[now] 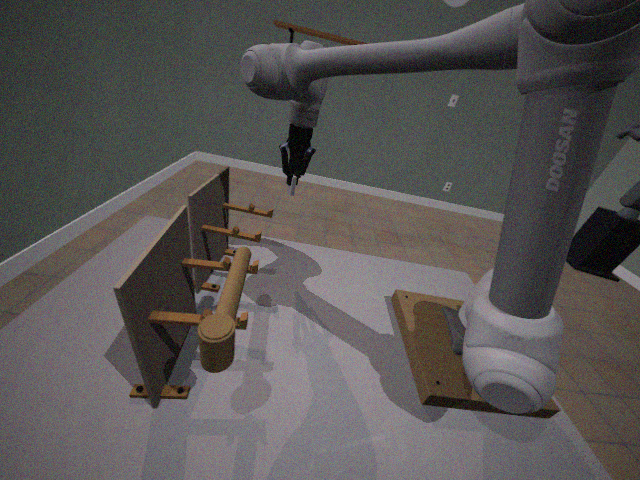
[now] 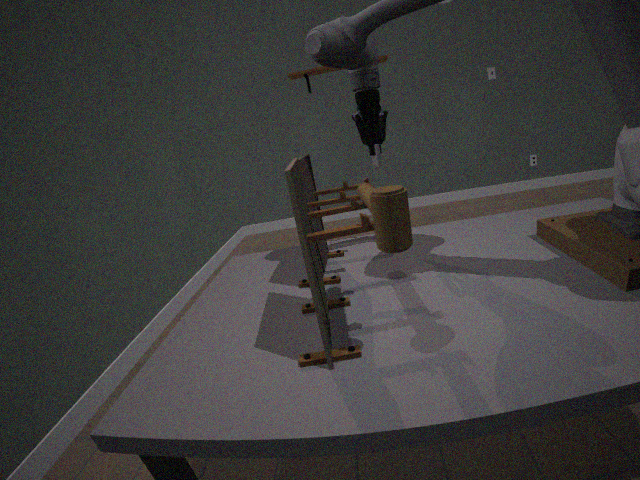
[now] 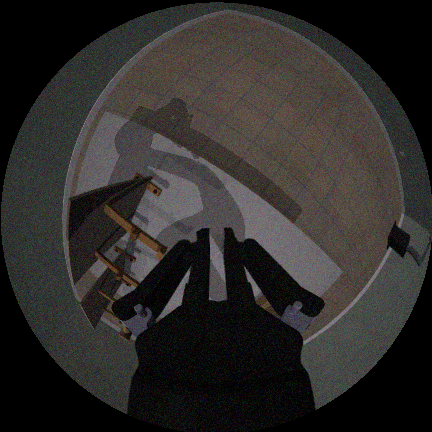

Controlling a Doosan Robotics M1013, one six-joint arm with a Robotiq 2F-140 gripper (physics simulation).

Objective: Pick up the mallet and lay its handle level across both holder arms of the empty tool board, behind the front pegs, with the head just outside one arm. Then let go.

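Frame: origin at the arm's base, x back, y right, z up, level; millimetres.
Seen in the pictures: gripper, between the fingertips: (image 1: 290, 193) (image 2: 377, 165) (image 3: 215, 221).
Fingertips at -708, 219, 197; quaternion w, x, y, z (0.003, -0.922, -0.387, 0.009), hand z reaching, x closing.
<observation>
A point is followed by its place in that frame, as x, y, z.
The mallet's barrel-shaped wooden head (image 1: 217, 351) {-607, -425, 215} (image 2: 392, 222) {-617, -429, 200} hangs just outside the near arm (image 1: 175, 317) {-717, -374, 180} (image 2: 341, 231) {-703, -377, 178} of the nearer tool board (image 1: 160, 289) {-770, -342, 196} (image 2: 306, 227) {-766, -357, 185}. Its handle (image 1: 235, 284) {-649, -293, 216} (image 2: 366, 191) {-674, -263, 213} lies across both arms of that board, behind the front pegs, and looks about level. The farther board (image 1: 209, 222) {-868, -37, 154} (image 3: 95, 235) {-872, -11, 175} has two arms with no tool on them. My gripper (image 1: 292, 187) {-708, 218, 197} (image 2: 375, 155) {-708, 218, 197} (image 3: 215, 221) {-708, 218, 197} is shut with nothing between its fingers. It hangs above and beyond the mallet, apart from it and from both boards.
The arm's base stands on a wooden block (image 1: 423, 356) {-179, -135, 1} (image 2: 584, 253) {-204, -102, -18} at the right of the white table (image 1: 330, 444) {-383, -385, -48} (image 2: 206, 392) {-956, -514, -48}. A wooden rail (image 1: 320, 35) (image 2: 310, 73) is on the wall behind the arm. Small wooden feet (image 1: 175, 391) {-726, -396, -36} (image 2: 343, 353) {-730, -403, -36} hold the boards upright.
</observation>
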